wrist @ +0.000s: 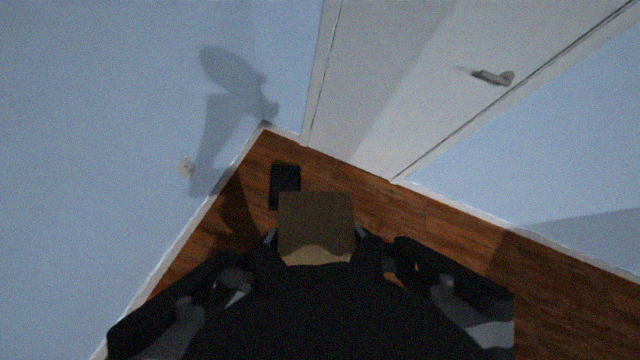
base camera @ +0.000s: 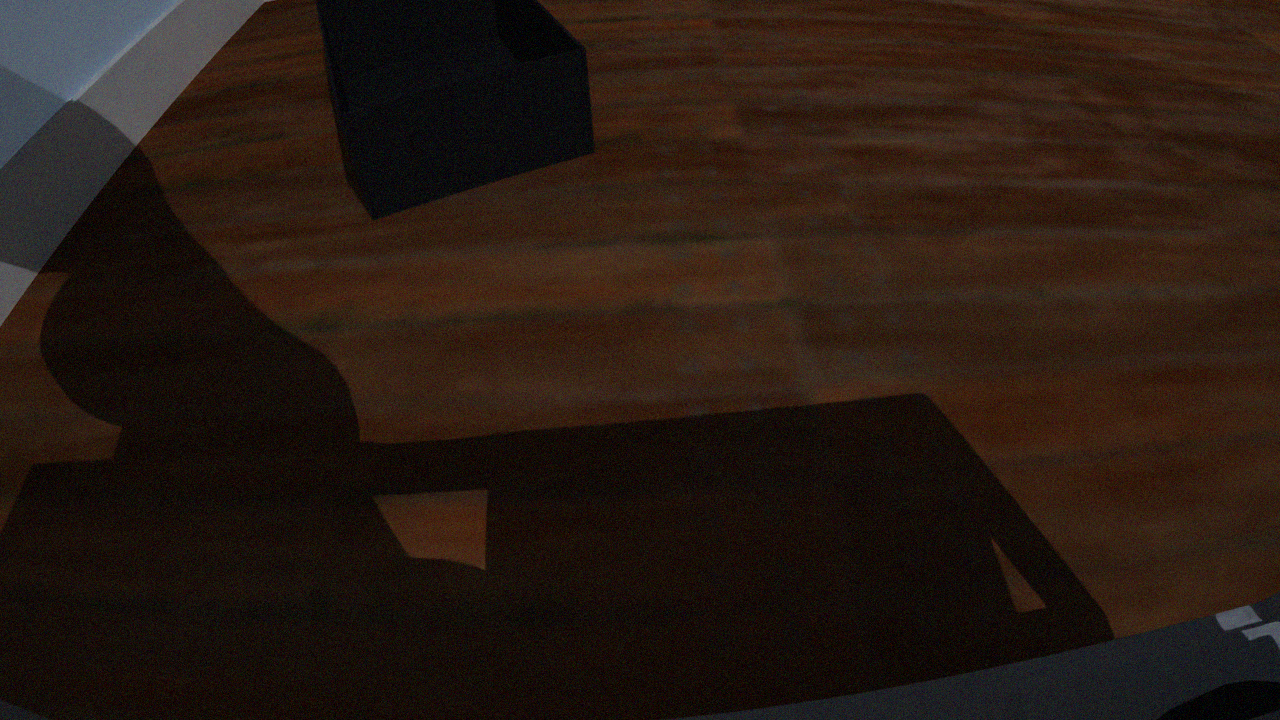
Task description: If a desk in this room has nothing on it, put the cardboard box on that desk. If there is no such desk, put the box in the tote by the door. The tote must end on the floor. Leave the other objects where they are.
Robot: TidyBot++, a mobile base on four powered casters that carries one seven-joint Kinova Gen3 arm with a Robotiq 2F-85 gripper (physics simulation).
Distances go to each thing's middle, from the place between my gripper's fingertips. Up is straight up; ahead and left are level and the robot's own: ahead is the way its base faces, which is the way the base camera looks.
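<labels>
That dark tote (base camera: 429,105) is 150 mm to the left of my hand and 440 mm ahead of it, and it's 1000 mm below it. With the tan cardboard box (wrist: 315,227), my gripper is now 10 mm past it.
</labels>
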